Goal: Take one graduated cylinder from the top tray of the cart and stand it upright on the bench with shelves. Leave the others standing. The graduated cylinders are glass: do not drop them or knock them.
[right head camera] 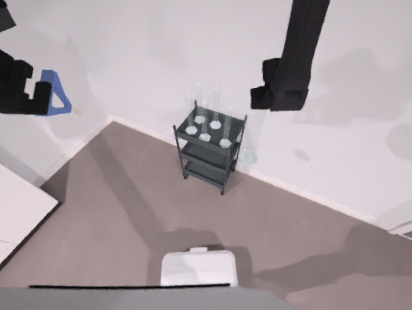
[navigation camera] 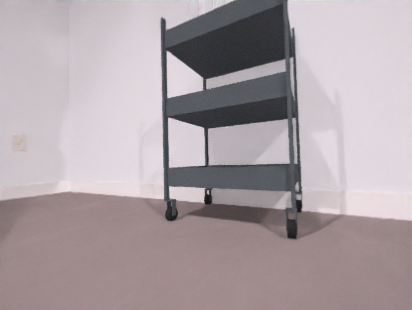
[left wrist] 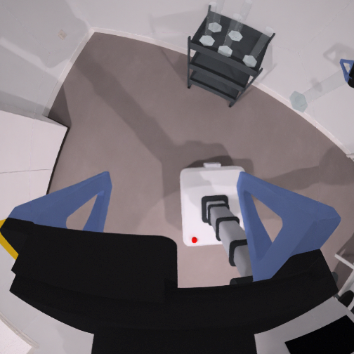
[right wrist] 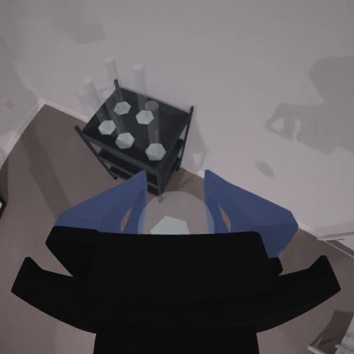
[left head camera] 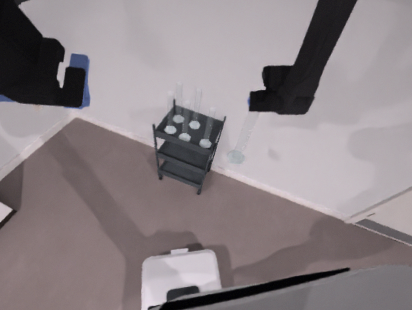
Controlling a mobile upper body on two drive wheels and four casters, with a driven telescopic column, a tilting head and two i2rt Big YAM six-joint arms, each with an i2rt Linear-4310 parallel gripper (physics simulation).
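Places are measured from the left arm's base along level axes (x ahead, y left, z up), in centimetres.
Pixels of known places: left gripper, fingertip midpoint: (right head camera: 45, 108) (left head camera: 55, 99); right gripper, fingertip midpoint: (left head camera: 253, 101).
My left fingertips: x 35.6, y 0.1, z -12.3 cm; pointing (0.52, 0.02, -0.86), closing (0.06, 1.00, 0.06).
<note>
Ahead of a thing's pixels: the offset from my left fingertips to its top centre. "spot": to the spot under its first point.
My right gripper (left head camera: 255, 106) (right head camera: 257, 102) (right wrist: 174, 177) is shut on a clear glass graduated cylinder @(dx +25.1, dy -49.9, dz -18.9 cm) (left head camera: 246, 132) (right head camera: 255, 132), which hangs base down in the air to the right of the cart. The held cylinder's hexagonal base shows in both wrist views (left wrist: 298, 101) (right wrist: 170, 225). The dark cart (left head camera: 195, 145) (right head camera: 215, 144) (left wrist: 235, 61) (right wrist: 137, 158) (navigation camera: 227, 177) has several other cylinders standing upright on its top tray; the front right one @(spot: dx +61.0, dy -45.0, dz -84.0 cm) (left head camera: 205, 143) (right head camera: 225, 143) (left wrist: 249, 60) (right wrist: 156, 151) is apart from the held one. My left gripper (left wrist: 173, 178) is open and empty. I cannot identify the bench with shelves.
My white base (left head camera: 180, 267) (right head camera: 199, 270) (left wrist: 192, 200) is in front of the cart. White walls meet in a corner behind and left of the cart. A white box-like unit (right head camera: 22, 210) (left wrist: 30, 145) stands at the left. Part of a pale frame (left wrist: 345, 260) shows at the right edge of the left wrist view.
</note>
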